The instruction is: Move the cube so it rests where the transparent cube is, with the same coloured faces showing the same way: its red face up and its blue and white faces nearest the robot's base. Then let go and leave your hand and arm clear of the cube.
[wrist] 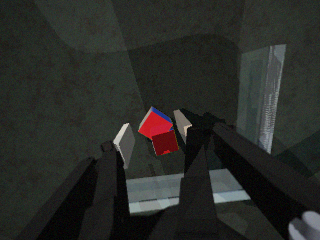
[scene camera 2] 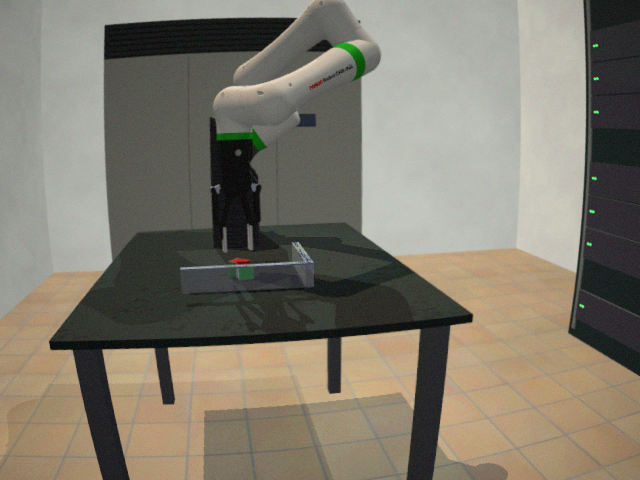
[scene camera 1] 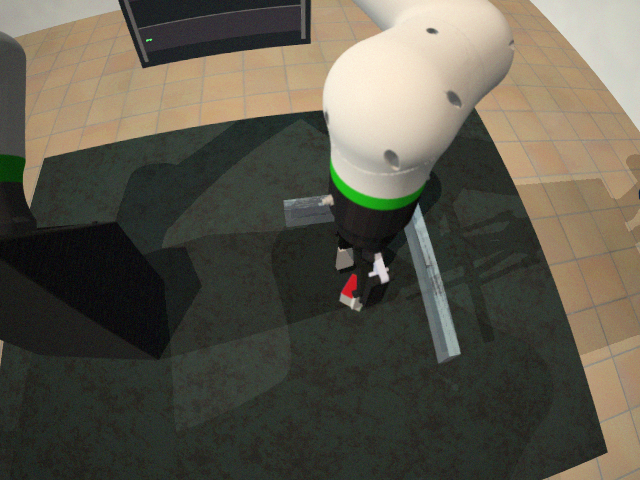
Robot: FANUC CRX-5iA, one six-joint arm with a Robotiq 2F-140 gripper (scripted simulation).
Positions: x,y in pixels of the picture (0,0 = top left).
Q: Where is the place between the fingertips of my gripper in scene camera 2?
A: At 237,250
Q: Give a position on a rail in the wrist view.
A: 152,193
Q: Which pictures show my gripper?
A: The wrist view, scene camera 2 and scene camera 1: all of them.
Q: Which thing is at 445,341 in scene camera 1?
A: A rail.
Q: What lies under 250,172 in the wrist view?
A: My gripper.
